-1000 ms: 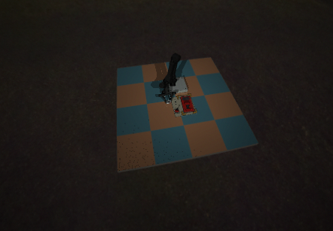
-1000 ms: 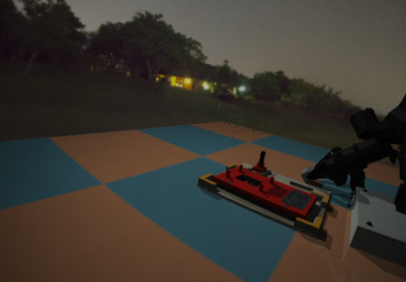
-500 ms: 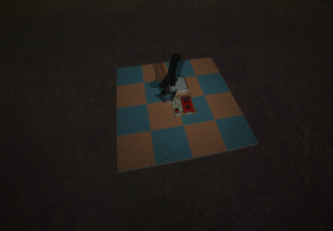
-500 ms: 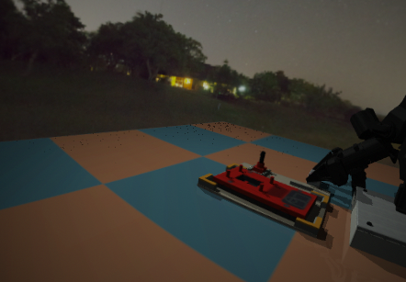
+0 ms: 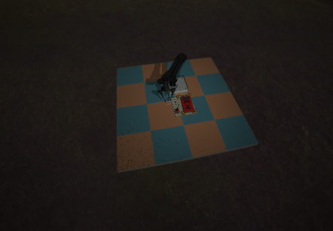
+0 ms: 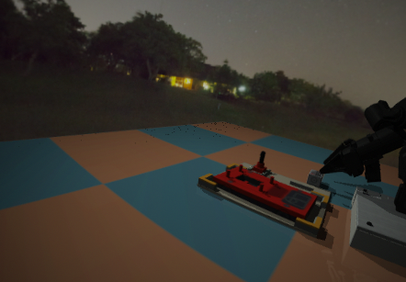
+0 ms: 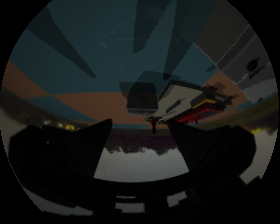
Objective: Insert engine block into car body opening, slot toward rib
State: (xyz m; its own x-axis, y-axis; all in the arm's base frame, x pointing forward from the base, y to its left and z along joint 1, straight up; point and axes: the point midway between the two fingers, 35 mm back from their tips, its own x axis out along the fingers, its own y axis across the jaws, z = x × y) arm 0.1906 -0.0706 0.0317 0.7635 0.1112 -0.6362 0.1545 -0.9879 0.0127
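The dark square block is 40 mm below my gripper tip. Round my gripper tip: black upright post: 140 mm ahead, 90 mm to the left, 10 mm below.
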